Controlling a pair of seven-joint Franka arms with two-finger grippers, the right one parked.
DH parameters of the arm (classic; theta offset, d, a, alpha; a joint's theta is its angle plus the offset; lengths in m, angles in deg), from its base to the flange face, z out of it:
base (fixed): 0 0 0 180
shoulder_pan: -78.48 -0.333 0 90
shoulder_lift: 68.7 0 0 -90
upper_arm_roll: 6.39 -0.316 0.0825 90
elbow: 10.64 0 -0.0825 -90
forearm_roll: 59.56 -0.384 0 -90
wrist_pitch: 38.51 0 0.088 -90
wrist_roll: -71.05 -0.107 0 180
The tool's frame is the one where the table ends.
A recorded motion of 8 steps. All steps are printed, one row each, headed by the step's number.
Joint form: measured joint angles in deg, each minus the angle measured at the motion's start. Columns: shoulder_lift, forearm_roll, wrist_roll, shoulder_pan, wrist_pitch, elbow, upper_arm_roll.
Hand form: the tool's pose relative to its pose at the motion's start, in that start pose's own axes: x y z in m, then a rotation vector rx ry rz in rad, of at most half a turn. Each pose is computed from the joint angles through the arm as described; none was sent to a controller.
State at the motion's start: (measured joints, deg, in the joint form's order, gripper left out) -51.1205 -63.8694 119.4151 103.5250 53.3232 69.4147 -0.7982
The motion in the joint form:
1: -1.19 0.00 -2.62 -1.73 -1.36 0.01 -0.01
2: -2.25 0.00 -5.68 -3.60 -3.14 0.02 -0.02
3: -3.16 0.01 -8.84 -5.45 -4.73 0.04 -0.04
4: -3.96 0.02 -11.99 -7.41 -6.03 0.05 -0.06
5: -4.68 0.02 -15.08 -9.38 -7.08 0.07 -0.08
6: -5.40 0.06 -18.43 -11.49 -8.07 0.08 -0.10
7: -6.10 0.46 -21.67 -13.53 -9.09 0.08 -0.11
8: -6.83 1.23 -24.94 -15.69 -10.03 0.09 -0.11
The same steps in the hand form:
1: 0.0087 -0.0194 -0.0096 0.0027 -0.0039 0.0144
2: 0.0174 -0.0403 -0.0170 0.0116 -0.0155 0.0342
3: 0.0259 -0.0606 -0.0229 0.0189 -0.0277 0.0560
4: 0.0350 -0.0811 -0.0279 0.0228 -0.0383 0.0759
5: 0.0440 -0.1015 -0.0323 0.0244 -0.0472 0.0946
6: 0.0530 -0.1231 -0.0367 0.0238 -0.0559 0.1154
7: 0.0602 -0.1435 -0.0408 0.0176 -0.0685 0.1364
8: 0.0668 -0.1644 -0.0452 0.0037 -0.0822 0.1567

